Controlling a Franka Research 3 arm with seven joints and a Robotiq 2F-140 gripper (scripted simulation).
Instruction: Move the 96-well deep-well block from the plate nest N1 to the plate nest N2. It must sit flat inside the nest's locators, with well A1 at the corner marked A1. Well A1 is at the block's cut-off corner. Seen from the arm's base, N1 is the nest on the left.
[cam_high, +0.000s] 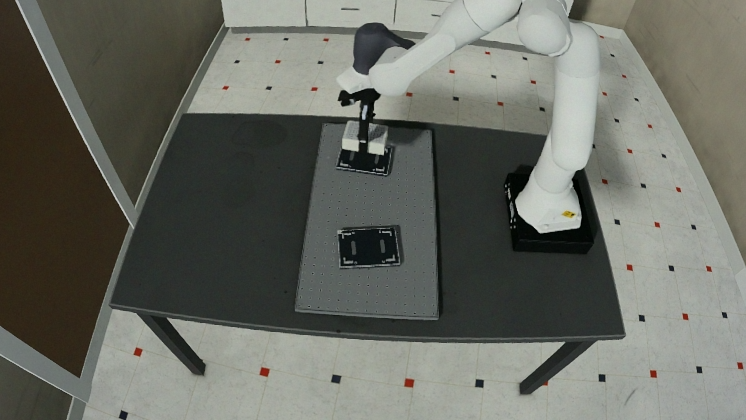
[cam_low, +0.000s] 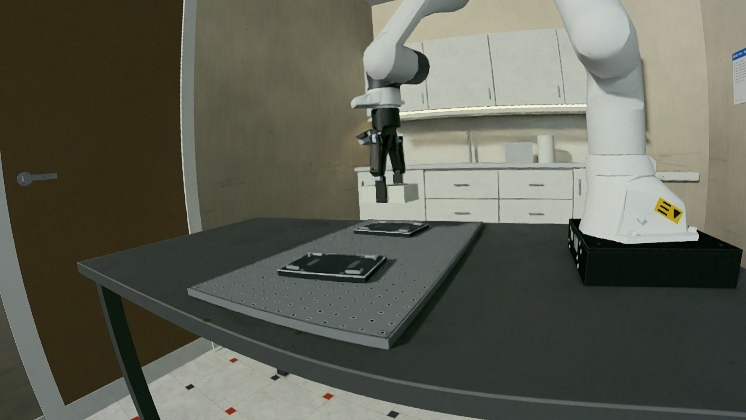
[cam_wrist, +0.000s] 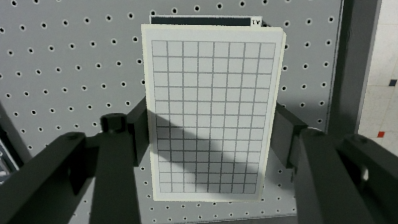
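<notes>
My hand is 100 mm above the nest N2. The rest, counted from my hand: 96-well deep-well block (10 mm below); A1 label (100 mm below, 70 mm ahead, 60 mm to the right); nest N1 (340 mm to the left, 100 mm below, 20 mm behind).
</notes>
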